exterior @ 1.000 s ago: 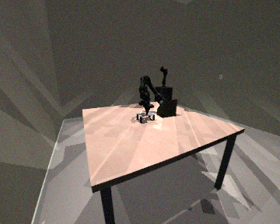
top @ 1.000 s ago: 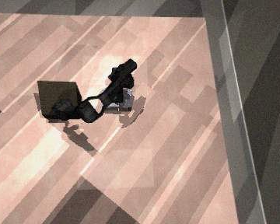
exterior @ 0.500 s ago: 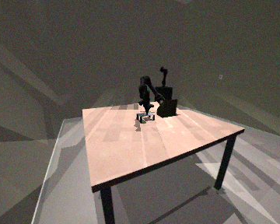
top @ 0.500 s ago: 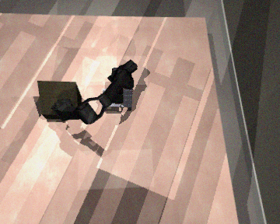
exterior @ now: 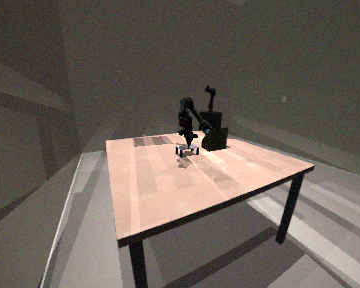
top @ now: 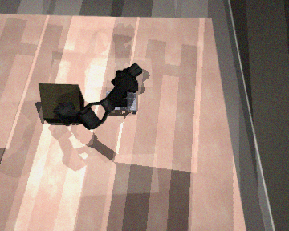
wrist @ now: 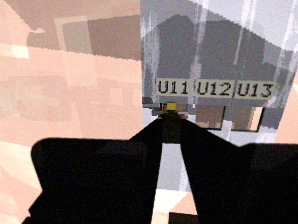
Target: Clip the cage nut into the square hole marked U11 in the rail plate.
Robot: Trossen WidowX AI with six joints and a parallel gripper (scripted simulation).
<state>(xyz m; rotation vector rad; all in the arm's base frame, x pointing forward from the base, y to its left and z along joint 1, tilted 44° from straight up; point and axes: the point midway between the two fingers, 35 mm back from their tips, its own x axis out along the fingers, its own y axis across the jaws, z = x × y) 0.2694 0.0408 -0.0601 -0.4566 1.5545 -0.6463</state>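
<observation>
Now: gripper tip 10 mm above the cage nut. Round my gripper tip: label strip (20 mm ahead, 30 mm to the right, 20 mm below).
</observation>
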